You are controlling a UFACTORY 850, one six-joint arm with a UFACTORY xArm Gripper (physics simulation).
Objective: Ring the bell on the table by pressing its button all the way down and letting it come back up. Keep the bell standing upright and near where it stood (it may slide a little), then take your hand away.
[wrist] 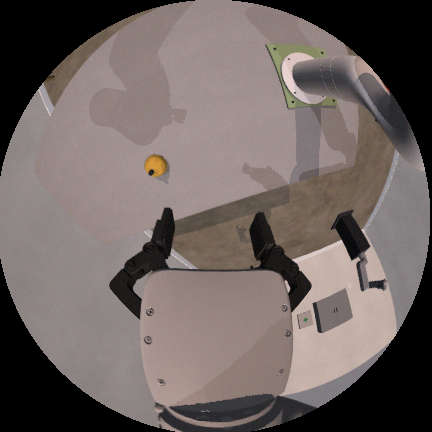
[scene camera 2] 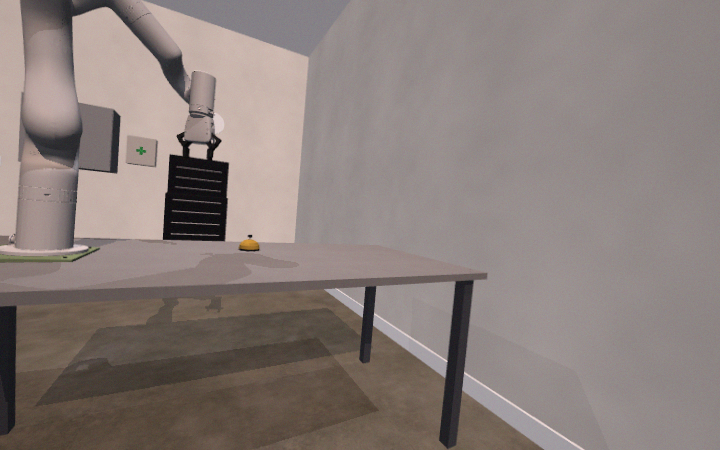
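Observation:
A small yellow bell [scene camera 2: 249,245] [wrist: 157,165] with a black button on top stands upright on the grey table [scene camera 2: 339,265] [wrist: 215,150]. In the scene view it is near the table's far edge; in the wrist view it is left of centre, beyond the left fingertip. My gripper [scene camera 2: 197,158] [wrist: 213,218] is open and empty. It hangs high above table height, up and to the left of the bell in the scene view, and does not touch it. The bell's button stands up from the dome.
The arm's base stands on a green plate [scene camera 2: 84,255] [wrist: 278,55] on the table. A black drawer cabinet [scene camera 2: 196,183] [wrist: 351,235] stands behind the table. A grey wall [scene camera 2: 530,159] rises at the right in the scene view. A grey wall box [scene camera 2: 98,139] [wrist: 334,311] hangs on the pale wall.

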